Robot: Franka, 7 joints.
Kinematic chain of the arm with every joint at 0, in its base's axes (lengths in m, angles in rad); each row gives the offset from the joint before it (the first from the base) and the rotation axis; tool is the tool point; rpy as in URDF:
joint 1: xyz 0 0 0.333 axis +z
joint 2: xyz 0 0 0 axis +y
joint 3: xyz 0 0 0.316 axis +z
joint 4: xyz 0.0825 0 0 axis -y
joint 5: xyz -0.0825 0 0.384 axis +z
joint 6: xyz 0 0 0 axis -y
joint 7: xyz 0.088 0 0 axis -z
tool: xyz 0 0 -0.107 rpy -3.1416 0 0
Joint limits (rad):
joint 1: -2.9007..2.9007
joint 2: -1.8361..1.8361
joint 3: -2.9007..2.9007
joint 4: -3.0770..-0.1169
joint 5: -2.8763..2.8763
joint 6: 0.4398..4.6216
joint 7: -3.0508..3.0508
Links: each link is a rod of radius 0.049 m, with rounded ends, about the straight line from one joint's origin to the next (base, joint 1, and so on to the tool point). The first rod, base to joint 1, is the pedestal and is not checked.
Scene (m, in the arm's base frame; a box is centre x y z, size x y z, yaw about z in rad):
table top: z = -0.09
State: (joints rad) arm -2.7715 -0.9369 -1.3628 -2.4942 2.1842 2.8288 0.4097
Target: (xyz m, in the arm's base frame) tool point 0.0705 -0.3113 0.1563
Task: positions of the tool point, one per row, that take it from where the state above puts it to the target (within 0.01 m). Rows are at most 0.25 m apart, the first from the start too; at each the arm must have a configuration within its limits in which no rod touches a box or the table.
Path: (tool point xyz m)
1: -0.3733 0.1998 0.3839
2: -0.4080 -0.0344 0.3767
3: -0.3135 -0.2427 0.3222
4: -0.1277 -0.3466 0.2399
5: 0.0705 -0.3113 0.1563

